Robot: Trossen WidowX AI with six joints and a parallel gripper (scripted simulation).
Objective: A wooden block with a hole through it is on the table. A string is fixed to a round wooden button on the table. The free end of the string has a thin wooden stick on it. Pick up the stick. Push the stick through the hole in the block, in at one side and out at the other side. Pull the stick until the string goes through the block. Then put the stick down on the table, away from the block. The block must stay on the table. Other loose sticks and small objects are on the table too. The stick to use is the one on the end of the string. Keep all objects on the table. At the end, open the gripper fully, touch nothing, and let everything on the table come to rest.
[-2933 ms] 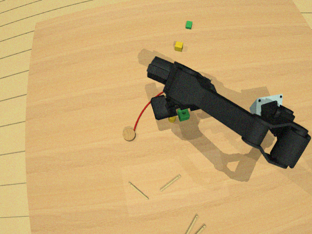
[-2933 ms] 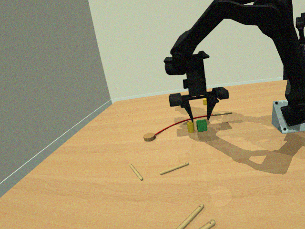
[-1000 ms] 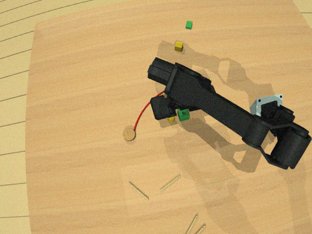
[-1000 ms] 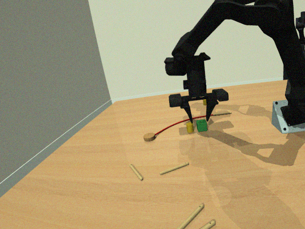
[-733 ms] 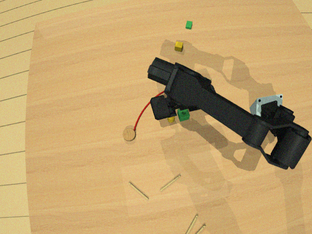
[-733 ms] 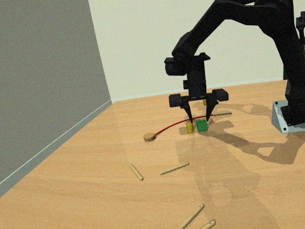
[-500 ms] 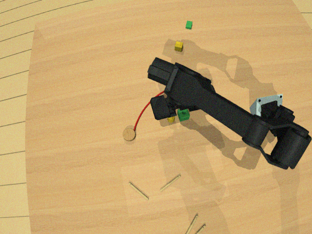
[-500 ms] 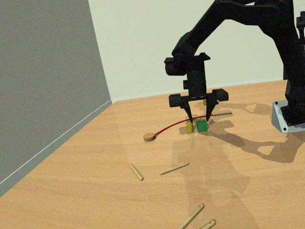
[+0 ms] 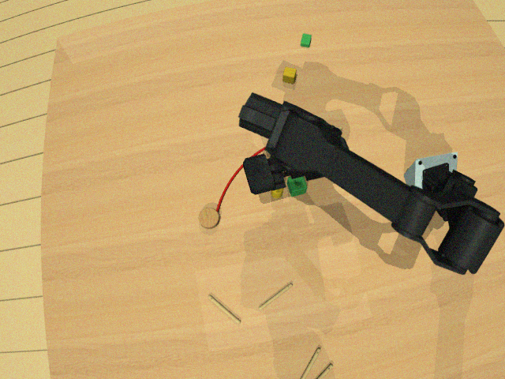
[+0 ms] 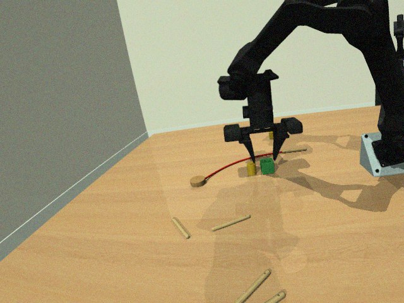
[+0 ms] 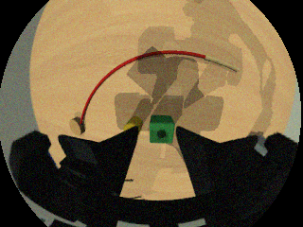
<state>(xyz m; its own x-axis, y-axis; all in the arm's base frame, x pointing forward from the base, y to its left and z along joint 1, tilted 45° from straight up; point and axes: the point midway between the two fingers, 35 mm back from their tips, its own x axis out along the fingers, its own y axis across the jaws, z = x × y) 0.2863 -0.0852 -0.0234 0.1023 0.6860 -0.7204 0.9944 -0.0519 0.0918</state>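
Right now the thin stick is 9 cm behind my gripper tip, 10 cm to the right of it and 2 cm below it. From my gripper tip the other things lie so: green block: 1 cm behind, 1 cm below; then round wooden button: 17 cm ahead, 2 cm to the left, 2 cm below; then yellow cylinder: 3 cm ahead, 2 cm below.
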